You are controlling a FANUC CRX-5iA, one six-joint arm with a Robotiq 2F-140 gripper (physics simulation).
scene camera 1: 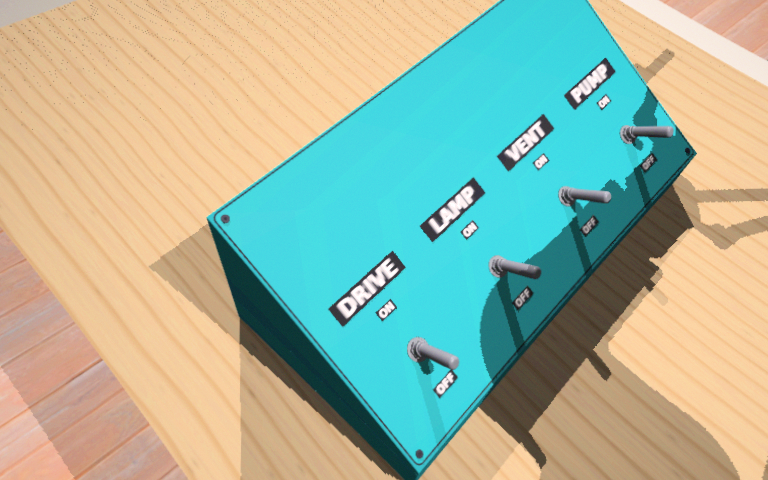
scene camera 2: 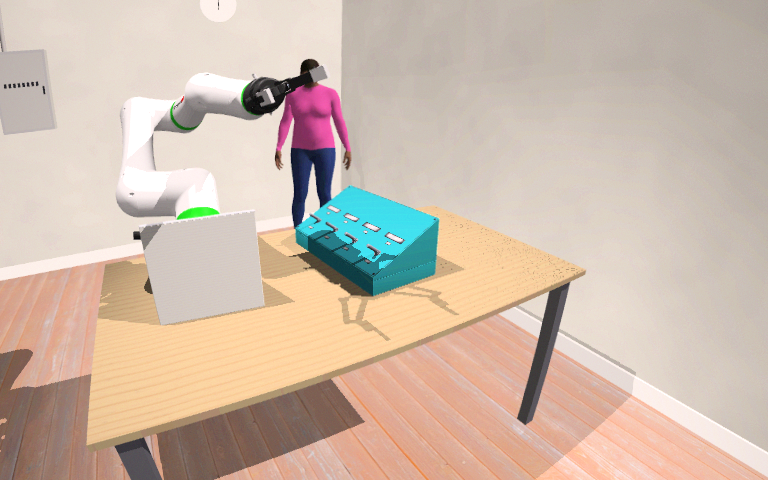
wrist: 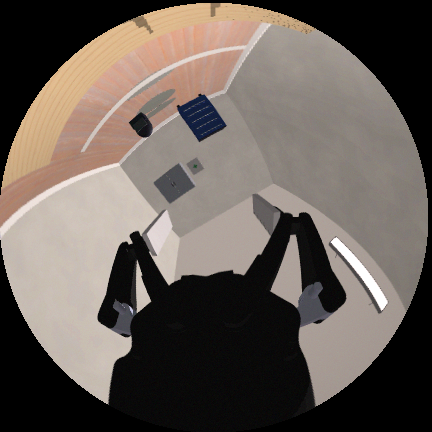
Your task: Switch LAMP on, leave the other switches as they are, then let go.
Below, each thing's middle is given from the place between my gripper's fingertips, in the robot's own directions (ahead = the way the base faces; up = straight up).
Now: the teal switch box (scene camera 1: 386, 231) 500 mm below my hand, 360 mm ahead of it and 300 mm to the left of it.
